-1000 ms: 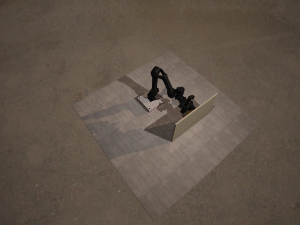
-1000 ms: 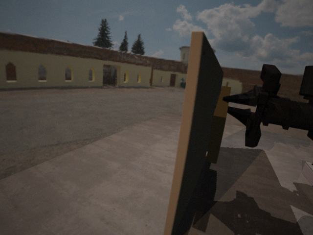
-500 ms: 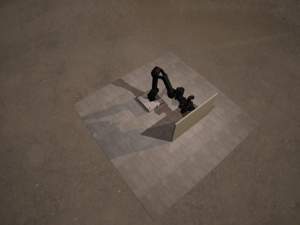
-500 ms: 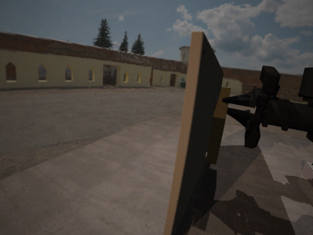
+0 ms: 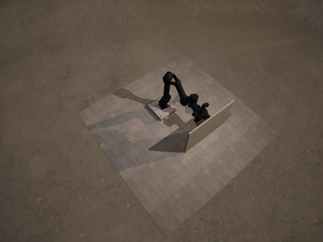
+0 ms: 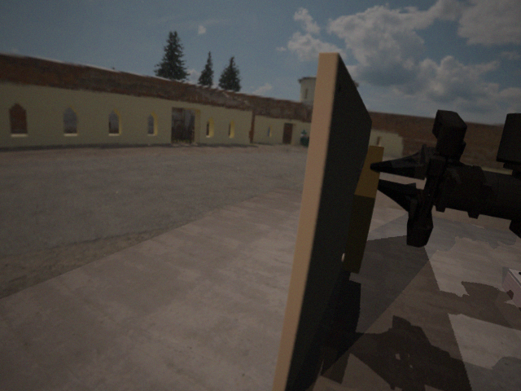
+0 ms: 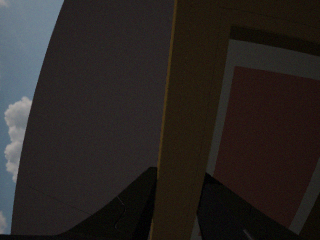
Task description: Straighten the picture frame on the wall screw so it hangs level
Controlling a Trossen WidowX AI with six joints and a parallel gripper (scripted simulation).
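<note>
Now: gripper tip 1 cm short of the picture frame, 2 cm to the left of it and 5 cm above it. The rest, counted from my gripper tip: wall panel: 2 cm ahead, 1 cm to the right, 6 cm below.
</note>
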